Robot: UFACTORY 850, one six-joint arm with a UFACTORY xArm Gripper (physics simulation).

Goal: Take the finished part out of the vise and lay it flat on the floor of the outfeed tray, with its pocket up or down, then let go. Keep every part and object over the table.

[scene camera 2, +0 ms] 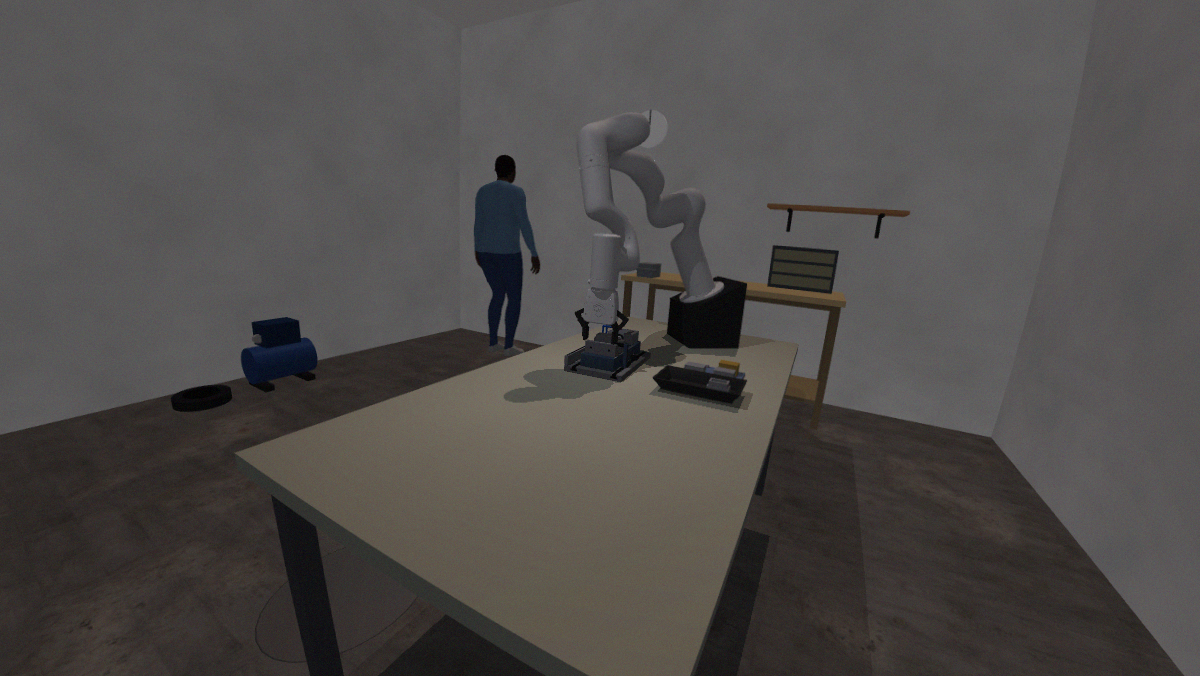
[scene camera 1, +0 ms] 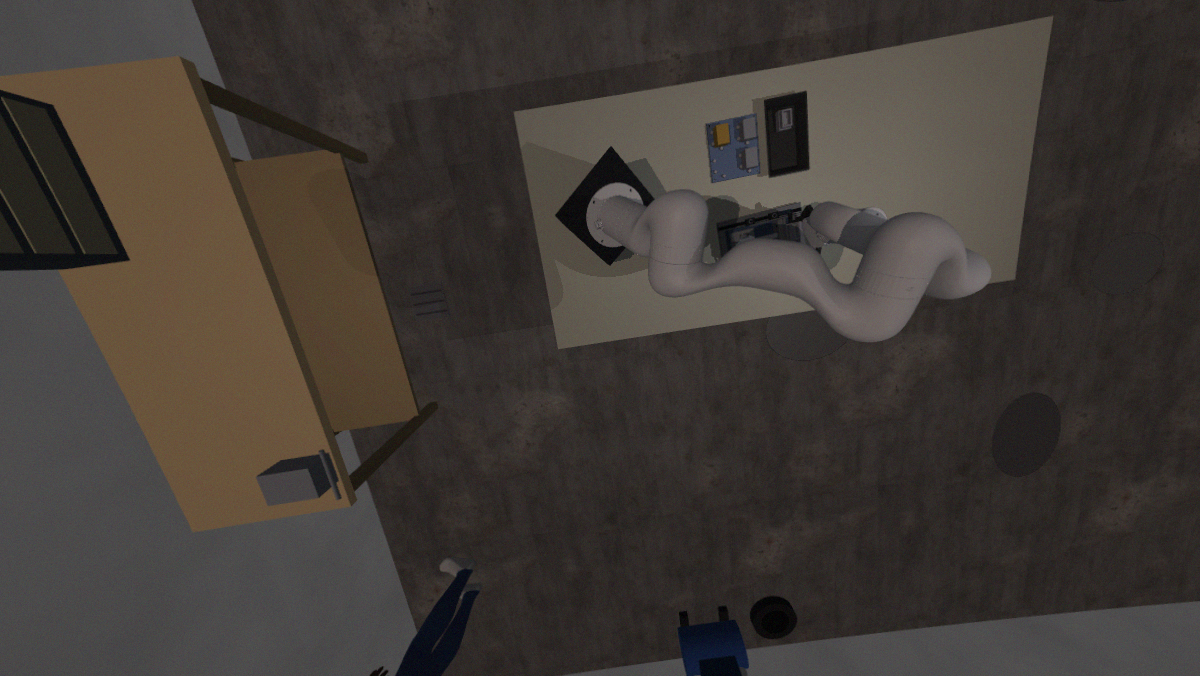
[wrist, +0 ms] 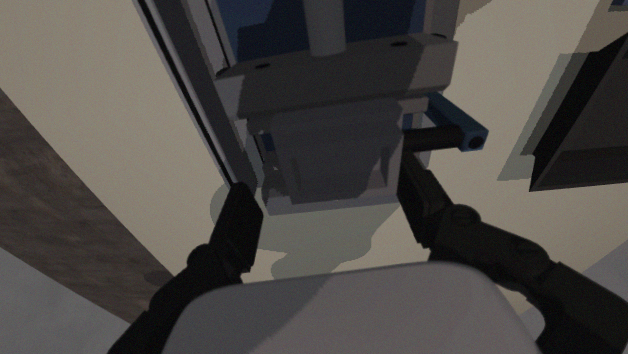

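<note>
The vise (scene camera 1: 759,230) (scene camera 2: 597,362) (wrist: 345,77) stands on the table, with a blue crank and dark handle on one side. The finished part, a grey block (wrist: 332,150) with a recess, shows in the wrist view upright against the vise's grey cross block. How the jaws hold it is unclear. My gripper (scene camera 2: 600,337) (wrist: 322,185) is open and empty, fingers pointing down at the vise's end. In the wrist view the fingertips appear on either side of the part, the right one close to its edge. The black outfeed tray (scene camera 1: 803,138) (scene camera 2: 695,389) (wrist: 592,125) lies beside the vise.
A grey block (scene camera 1: 784,119) (scene camera 2: 718,382) lies in the tray. A blue board (scene camera 1: 728,169) beside the tray bears one orange block (scene camera 1: 721,134) (scene camera 2: 728,366) and grey blocks. The arm's black base (scene camera 2: 713,319) stands at the table's far end. A person (scene camera 2: 501,218) stands beyond the table.
</note>
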